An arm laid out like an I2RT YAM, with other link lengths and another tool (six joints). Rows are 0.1 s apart.
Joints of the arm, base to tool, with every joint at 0 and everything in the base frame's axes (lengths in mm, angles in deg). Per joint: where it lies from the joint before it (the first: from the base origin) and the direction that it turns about. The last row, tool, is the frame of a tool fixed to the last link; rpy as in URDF.
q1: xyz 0.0 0.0 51.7 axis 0 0 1
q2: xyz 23.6 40.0 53.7 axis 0 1 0
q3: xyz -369.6 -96.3 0.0 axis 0 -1 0
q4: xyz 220.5 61.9 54.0 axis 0 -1 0
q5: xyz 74.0 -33.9 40.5 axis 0 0 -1
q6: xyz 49.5 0.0 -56.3 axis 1 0 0
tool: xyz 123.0 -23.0 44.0 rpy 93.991 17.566 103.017
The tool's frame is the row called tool.
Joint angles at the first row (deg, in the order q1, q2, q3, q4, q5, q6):
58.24 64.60 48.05 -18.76 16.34 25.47
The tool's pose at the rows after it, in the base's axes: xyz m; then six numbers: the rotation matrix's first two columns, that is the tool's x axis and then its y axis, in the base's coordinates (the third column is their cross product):
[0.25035 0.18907 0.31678 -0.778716 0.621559 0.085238 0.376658 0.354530 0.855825]
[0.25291 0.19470 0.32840 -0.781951 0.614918 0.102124 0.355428 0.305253 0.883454]
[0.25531 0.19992 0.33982 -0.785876 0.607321 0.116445 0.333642 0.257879 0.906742]
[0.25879 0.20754 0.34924 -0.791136 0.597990 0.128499 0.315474 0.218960 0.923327]
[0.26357 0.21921 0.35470 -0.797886 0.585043 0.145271 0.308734 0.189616 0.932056]
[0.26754 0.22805 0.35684 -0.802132 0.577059 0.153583 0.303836 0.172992 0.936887]
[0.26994 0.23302 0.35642 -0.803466 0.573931 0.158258 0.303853 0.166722 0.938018]
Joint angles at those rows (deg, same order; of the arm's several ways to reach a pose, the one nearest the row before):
58.24 64.58 48.05 -15.92 15.66 25.98
58.24 64.51 48.05 -12.60 15.29 26.44
58.24 64.53 48.05 -9.35 14.96 26.81
58.24 65.23 48.25 -6.20 14.52 27.09
58.24 66.85 48.71 -3.31 13.67 27.64
58.26 68.23 48.86 -1.06 13.21 27.90
58.28 69.10 48.86 0.12 13.01 28.10

